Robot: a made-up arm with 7 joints. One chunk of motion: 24 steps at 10 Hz.
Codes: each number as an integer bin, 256 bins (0 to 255) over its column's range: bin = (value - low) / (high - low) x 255, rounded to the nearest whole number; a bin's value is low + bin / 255 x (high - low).
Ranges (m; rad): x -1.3..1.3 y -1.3..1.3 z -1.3..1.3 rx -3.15..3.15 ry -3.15..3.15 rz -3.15..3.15
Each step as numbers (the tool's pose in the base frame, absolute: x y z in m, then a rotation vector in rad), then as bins.
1 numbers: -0.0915 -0.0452 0.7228 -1.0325 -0.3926 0.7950
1 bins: 119 123 198 86 112 160
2 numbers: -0.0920 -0.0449 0.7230 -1.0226 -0.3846 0.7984
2 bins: 118 123 198 86 112 160
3 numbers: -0.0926 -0.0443 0.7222 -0.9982 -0.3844 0.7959
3 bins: 118 123 198 87 112 160
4 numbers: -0.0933 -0.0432 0.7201 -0.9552 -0.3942 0.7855
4 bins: 118 123 198 89 112 159
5 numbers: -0.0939 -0.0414 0.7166 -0.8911 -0.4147 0.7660
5 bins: 118 123 198 91 111 159
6 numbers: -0.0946 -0.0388 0.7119 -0.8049 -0.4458 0.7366
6 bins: 118 124 197 95 109 157
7 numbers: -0.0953 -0.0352 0.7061 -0.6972 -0.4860 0.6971
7 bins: 118 124 197 99 108 156
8 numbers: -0.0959 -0.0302 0.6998 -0.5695 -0.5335 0.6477
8 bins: 118 125 196 104 106 154
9 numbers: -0.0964 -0.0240 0.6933 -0.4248 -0.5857 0.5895
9 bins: 118 125 195 110 104 151
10 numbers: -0.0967 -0.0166 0.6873 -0.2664 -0.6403 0.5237
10 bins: 118 126 195 117 102 149
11 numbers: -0.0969 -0.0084 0.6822 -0.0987 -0.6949 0.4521
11 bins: 118 127 194 124 99 146
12 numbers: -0.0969 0.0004 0.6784 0.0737 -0.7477 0.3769
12 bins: 118 128 194 130 97 143
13 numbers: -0.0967 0.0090 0.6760 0.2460 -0.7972 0.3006
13 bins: 118 128 194 137 95 140
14 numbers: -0.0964 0.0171 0.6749 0.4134 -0.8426 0.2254
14 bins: 118 129 194 144 93 137
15 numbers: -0.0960 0.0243 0.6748 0.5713 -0.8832 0.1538
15 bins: 118 130 194 151 92 134
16 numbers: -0.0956 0.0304 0.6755 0.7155 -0.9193 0.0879
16 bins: 118 130 194 156 90 131
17 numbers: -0.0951 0.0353 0.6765 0.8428 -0.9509 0.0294
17 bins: 118 131 194 162 89 129
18 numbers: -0.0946 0.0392 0.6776 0.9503 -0.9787 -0.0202
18 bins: 118 131 194 166 88 127
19 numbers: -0.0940 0.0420 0.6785 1.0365 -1.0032 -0.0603
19 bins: 118 132 194 169 87 125
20 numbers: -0.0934 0.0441 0.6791 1.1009 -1.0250 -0.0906
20 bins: 118 132 194 172 86 124
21 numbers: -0.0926 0.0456 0.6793 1.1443 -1.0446 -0.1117
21 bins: 118 132 194 174 85 123
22 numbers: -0.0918 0.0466 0.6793 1.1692 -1.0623 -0.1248
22 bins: 118 132 194 175 85 122
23 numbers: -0.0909 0.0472 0.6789 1.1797 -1.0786 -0.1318
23 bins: 119 132 194 175 84 122
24 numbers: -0.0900 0.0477 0.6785 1.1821 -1.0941 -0.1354
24 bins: 119 132 194 175 83 122
